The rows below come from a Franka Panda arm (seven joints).
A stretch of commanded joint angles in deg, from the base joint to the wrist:
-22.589 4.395 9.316 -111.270 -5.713 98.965 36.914
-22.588 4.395 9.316 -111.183 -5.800 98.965 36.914
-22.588 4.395 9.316 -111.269 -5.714 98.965 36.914
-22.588 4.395 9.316 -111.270 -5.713 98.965 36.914
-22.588 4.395 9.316 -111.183 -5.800 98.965 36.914
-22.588 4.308 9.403 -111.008 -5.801 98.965 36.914
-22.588 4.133 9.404 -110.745 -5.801 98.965 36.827
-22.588 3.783 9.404 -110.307 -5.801 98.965 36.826
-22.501 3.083 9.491 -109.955 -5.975 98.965 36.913
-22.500 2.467 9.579 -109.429 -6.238 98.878 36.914
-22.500 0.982 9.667 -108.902 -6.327 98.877 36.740
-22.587 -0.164 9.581 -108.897 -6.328 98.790 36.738
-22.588 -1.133 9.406 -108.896 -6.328 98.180 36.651
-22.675 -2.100 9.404 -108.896 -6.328 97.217 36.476
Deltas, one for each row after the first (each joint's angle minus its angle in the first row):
0.001 0.000 0.000 0.087 -0.087 0.000 0.000
0.001 0.000 0.000 0.001 -0.001 0.000 0.000
0.001 0.000 0.000 0.000 0.000 0.000 0.000
0.001 0.000 0.000 0.087 -0.087 0.000 0.000
0.001 -0.087 0.087 0.262 -0.088 0.000 0.000
0.001 -0.262 0.088 0.525 -0.088 0.000 -0.087
0.001 -0.612 0.088 0.963 -0.088 0.000 -0.088
0.088 -1.312 0.175 1.315 -0.262 0.000 -0.001
0.089 -1.928 0.263 1.841 -0.525 -0.087 0.000
0.089 -3.413 0.351 2.368 -0.614 -0.088 -0.174
0.002 -4.559 0.265 2.373 -0.615 -0.175 -0.176
0.001 -5.528 0.090 2.374 -0.615 -0.785 -0.263
-0.086 -6.495 0.088 2.374 -0.615 -1.748 -0.438

